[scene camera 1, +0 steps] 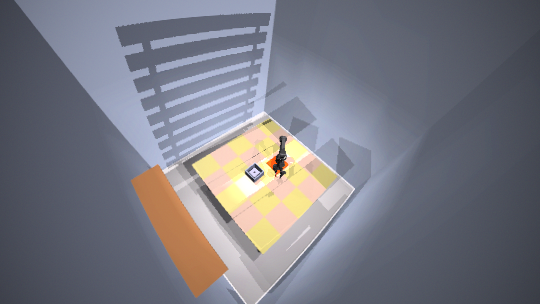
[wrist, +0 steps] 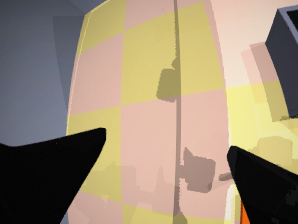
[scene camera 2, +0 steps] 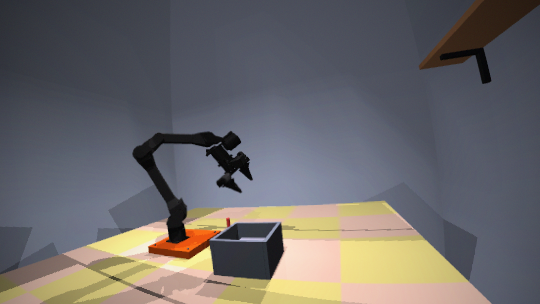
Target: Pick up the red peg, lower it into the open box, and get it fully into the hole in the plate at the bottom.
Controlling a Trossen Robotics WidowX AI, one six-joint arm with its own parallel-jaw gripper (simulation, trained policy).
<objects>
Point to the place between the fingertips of the gripper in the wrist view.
At 168, 144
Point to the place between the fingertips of the gripper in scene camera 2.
At 247, 186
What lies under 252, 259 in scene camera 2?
A dark box.
</objects>
